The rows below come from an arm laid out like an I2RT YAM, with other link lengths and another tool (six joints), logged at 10 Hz.
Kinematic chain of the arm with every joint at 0, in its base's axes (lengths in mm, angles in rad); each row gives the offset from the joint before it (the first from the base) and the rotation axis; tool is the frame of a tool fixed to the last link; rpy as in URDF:
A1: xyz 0 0 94.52 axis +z
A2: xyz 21 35.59 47.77 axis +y
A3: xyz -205.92 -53.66 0 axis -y
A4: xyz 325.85 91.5 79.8 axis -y
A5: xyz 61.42 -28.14 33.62 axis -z
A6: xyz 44.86 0 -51.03 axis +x
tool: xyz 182 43 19 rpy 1.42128 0.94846 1.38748
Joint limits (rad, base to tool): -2.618..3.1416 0..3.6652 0..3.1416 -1.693..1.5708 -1.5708..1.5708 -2.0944..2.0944
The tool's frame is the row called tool.
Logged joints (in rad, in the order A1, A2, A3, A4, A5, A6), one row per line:
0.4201, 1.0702, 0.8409, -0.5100, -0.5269, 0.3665
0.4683, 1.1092, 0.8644, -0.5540, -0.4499, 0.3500
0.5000, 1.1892, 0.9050, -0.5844, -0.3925, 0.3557
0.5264, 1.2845, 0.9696, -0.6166, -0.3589, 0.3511
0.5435, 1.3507, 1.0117, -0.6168, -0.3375, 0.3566
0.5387, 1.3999, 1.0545, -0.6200, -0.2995, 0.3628
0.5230, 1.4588, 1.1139, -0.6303, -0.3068, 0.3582
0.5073, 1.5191, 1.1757, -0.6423, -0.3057, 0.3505
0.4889, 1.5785, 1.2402, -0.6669, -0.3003, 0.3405
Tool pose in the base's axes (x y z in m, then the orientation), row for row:
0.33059, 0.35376, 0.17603, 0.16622, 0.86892, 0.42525, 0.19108
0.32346, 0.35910, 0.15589, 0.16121, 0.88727, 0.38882, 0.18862
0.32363, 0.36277, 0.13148, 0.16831, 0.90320, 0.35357, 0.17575
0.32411, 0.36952, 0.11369, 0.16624, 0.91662, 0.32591, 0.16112
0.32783, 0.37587, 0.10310, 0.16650, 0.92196, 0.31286, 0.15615
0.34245, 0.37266, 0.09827, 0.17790, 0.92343, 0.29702, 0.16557
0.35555, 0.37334, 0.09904, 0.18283, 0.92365, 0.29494, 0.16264
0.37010, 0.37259, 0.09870, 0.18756, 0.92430, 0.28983, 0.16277
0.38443, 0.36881, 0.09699, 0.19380, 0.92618, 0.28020, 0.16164
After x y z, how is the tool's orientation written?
As a quaternion, x y z w.
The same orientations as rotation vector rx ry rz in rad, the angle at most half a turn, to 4 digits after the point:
0.4669, 2.4406, 1.1945
0.4534, 2.4955, 1.0936
0.4767, 2.5582, 1.0014
0.4747, 2.6172, 0.9306
0.4767, 2.6397, 0.8958
0.5067, 2.6301, 0.8460
0.5216, 2.6350, 0.8414
0.5350, 2.6367, 0.8268
0.5532, 2.6437, 0.7998

